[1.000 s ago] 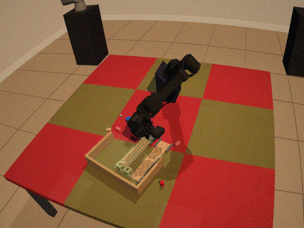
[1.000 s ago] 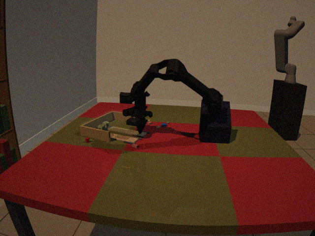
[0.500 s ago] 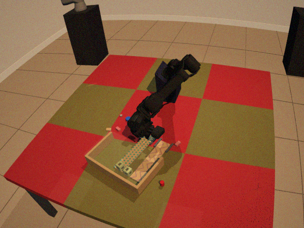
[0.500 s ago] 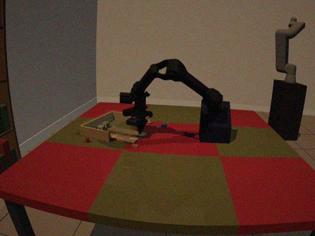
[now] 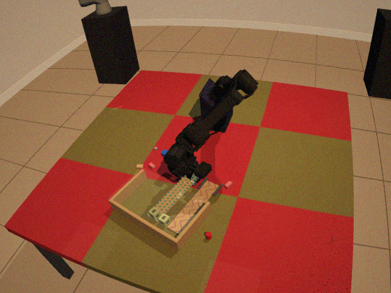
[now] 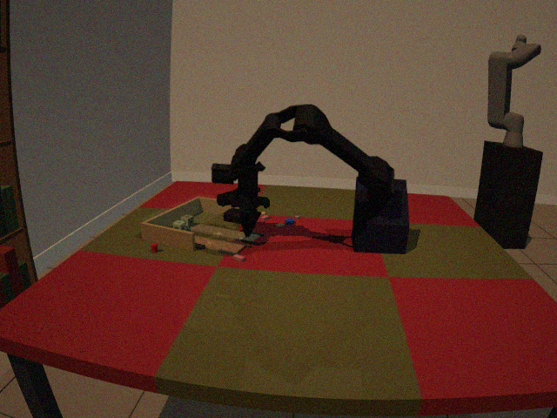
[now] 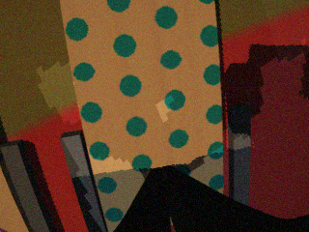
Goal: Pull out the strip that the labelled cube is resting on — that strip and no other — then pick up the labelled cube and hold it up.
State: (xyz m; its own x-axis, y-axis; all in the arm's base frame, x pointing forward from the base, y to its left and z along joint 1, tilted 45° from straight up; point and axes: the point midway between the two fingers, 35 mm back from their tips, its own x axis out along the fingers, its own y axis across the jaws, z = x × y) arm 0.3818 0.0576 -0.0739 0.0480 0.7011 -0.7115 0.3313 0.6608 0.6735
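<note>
The dotted strip lies 10 cm ahead of my gripper tip and 3 cm to the right of it. From my gripper tip the other things lie so: red cylinder: 24 cm ahead, 14 cm to the left, 1 cm above; blue cap: 12 cm behind, 15 cm to the right.
</note>
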